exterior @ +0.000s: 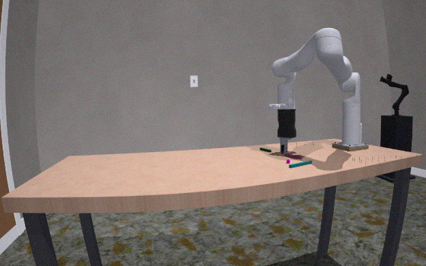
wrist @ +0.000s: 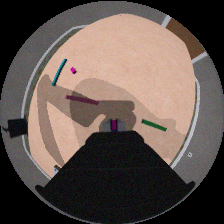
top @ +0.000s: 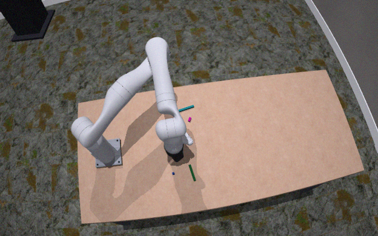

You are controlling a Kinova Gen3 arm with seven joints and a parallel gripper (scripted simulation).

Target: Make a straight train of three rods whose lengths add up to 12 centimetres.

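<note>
Now: the pink rod 10 mm behind my hand, 100 mm to the left of it and 10 mm below it. Round my hand: turquoise rod 10 mm ahead, 240 mm to the left, 10 mm below; green rod 60 mm ahead, 90 mm to the right, 10 mm below.
</note>
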